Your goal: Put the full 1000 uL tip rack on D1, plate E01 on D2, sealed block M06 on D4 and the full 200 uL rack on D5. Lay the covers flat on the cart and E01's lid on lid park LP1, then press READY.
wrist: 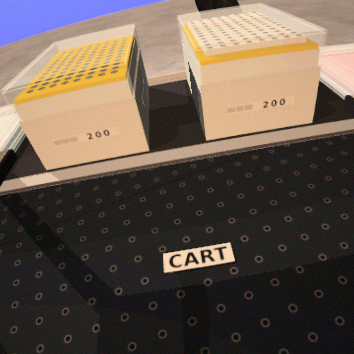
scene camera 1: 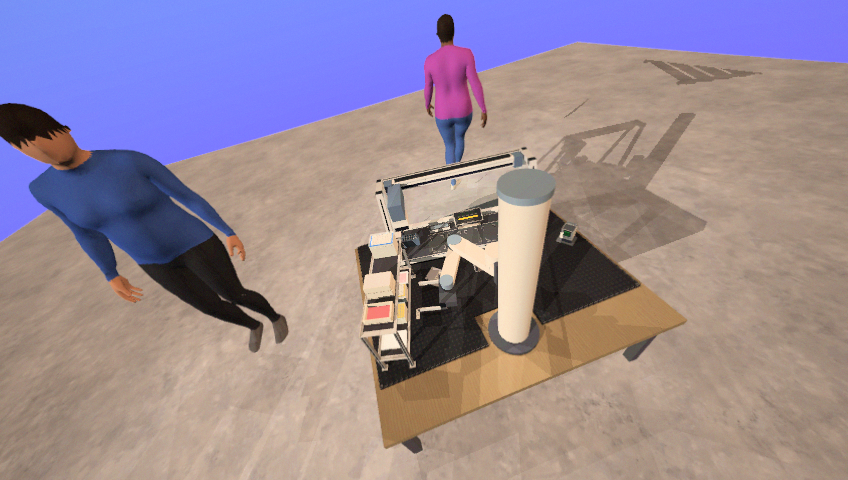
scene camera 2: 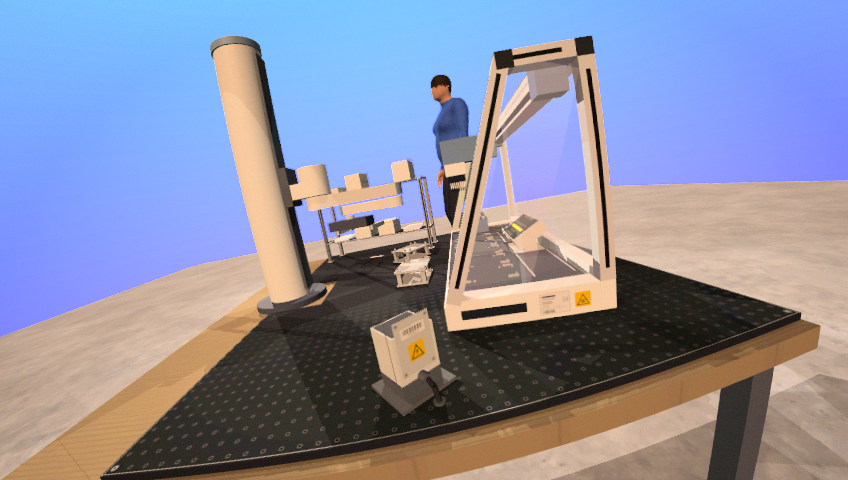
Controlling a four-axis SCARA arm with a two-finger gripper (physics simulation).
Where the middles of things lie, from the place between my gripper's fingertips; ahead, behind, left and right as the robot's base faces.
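Labels:
Position of my hand relative to the CART floor label [wrist: 219, 253]: 4 cm to the right of it, 1 cm short of it, 17 cm above it.

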